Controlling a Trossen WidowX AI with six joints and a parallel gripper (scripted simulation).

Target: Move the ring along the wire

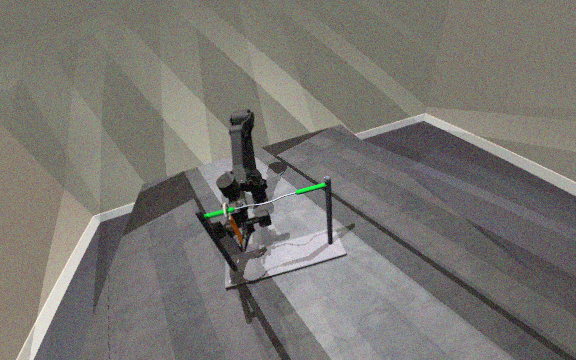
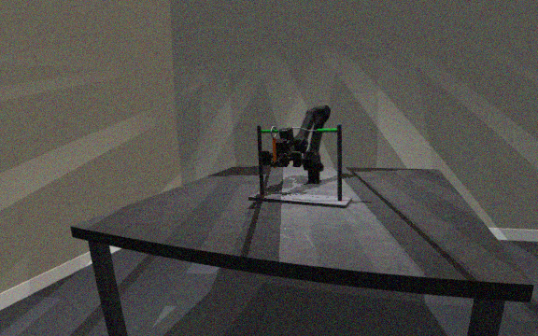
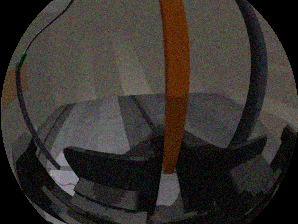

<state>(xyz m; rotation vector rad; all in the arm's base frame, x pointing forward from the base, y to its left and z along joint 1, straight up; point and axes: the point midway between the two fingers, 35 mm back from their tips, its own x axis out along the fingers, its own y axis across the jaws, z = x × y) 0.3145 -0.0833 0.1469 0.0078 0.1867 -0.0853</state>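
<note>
Now: gripper tip 30 mm past the ring with orange handle and 90 mm below it.
</note>
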